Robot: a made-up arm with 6 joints. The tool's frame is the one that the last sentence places.
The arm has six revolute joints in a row. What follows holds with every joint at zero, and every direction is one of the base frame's. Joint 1 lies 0.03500 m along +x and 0.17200 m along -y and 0.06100 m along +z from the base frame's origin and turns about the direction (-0.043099, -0.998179, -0.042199), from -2.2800 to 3.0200 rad. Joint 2 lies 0.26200 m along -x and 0.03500 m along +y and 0.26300 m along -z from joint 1 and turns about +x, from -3.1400 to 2.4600 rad. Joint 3 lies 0.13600 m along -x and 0.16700 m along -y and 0.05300 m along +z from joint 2 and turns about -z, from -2.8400 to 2.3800 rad. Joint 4 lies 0.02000 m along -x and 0.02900 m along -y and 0.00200 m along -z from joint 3 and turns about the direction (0.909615, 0.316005, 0.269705), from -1.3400 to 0.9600 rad. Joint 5 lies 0.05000 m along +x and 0.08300 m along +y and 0.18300 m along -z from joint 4 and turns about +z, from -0.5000 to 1.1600 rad. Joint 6 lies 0.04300 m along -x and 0.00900 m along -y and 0.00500 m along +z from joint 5 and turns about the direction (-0.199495, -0.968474, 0.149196), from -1.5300 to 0.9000 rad. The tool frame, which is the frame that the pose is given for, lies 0.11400 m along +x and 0.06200 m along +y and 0.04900 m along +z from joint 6; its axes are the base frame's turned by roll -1.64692, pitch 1.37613 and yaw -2.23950 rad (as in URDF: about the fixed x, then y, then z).
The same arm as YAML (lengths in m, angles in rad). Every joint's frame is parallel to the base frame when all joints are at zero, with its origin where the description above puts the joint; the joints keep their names.
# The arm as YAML. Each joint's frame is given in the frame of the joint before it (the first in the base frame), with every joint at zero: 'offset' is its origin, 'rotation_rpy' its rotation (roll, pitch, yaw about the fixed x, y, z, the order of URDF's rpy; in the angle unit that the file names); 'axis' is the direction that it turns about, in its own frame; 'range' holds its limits. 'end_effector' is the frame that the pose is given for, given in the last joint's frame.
length_unit: m
angle_unit: rad
chain:
  - id: joint 1
    offset: [0.035, -0.172, 0.061]
    rotation_rpy: [0.0, 0.0, 0.0]
    axis: [-0.043099, -0.998179, -0.042199]
    range: [-2.28, 3.02]
  - id: joint 2
    offset: [-0.262, 0.035, -0.263]
    rotation_rpy: [0.0, 0.0, 0.0]
    axis: "+x"
    range: [-3.14, 2.46]
  - id: joint 3
    offset: [-0.136, -0.167, 0.053]
    rotation_rpy: [0.0, 0.0, 0.0]
    axis: "-z"
    range: [-2.84, 2.38]
  - id: joint 4
    offset: [-0.02, -0.029, -0.002]
    rotation_rpy: [0.0, 0.0, 0.0]
    axis: [0.909615, 0.316005, 0.269705]
    range: [-1.34, 0.96]
  - id: joint 5
    offset: [0.05, 0.083, -0.183]
    rotation_rpy: [0.0, 0.0, 0.0]
    axis: "+z"
    range: [-0.5, 1.16]
  - id: joint 6
    offset: [-0.043, -0.009, 0.005]
    rotation_rpy: [0.0, 0.0, 0.0]
    axis: [-0.199495, -0.968474, 0.149196]
    range: [-1.53, 0.9]
end_effector:
  offset: [0.114, 0.062, 0.049]
  rotation_rpy: [-1.6469, 1.3761, -2.2395]

